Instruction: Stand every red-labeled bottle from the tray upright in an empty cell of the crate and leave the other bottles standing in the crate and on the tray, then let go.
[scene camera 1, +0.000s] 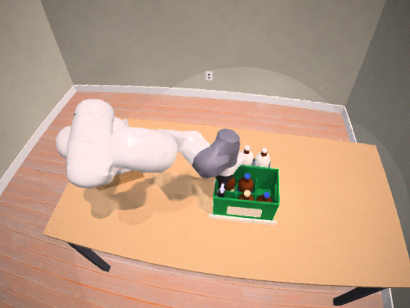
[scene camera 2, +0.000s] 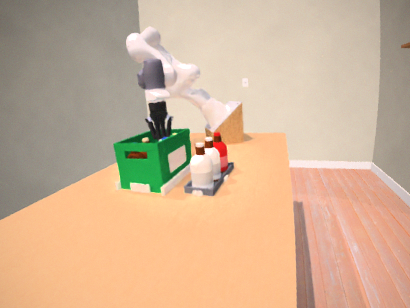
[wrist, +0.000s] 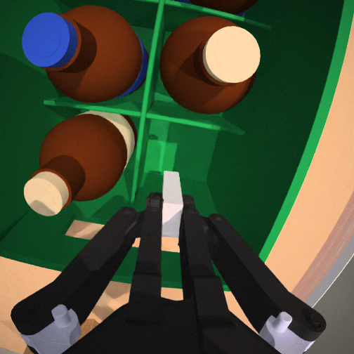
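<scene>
A red bottle (scene camera 2: 223, 156) stands upright at the far end of the dark tray (scene camera 2: 206, 190); it does not show in scene camera 1. Two white bottles with brown necks stand nearer on the tray, one in front (scene camera 2: 201, 171) (scene camera 1: 262, 159) and one behind it. The green crate (scene camera 1: 271, 212) (scene camera 2: 137, 172) (wrist: 287, 100) holds brown bottles: a blue-capped one (wrist: 102, 57) (scene camera 1: 246, 184), a cream-capped one (wrist: 185, 75), another cream-capped one (wrist: 85, 155) and a further blue-capped one (scene camera 1: 266, 198). My gripper (wrist: 169, 184) (scene camera 2: 161, 137) is shut and empty, pointing down over a bottle-free corner cell.
Thin green dividers (wrist: 145, 112) separate the crate's cells, and its walls rise around the fingers. The crate's back right cell shows no bottle in scene camera 1. White strips (scene camera 1: 242, 219) edge the crate's base on the table (scene camera 1: 330, 225). A wooden block (scene camera 2: 232, 127) stands by the arm's base.
</scene>
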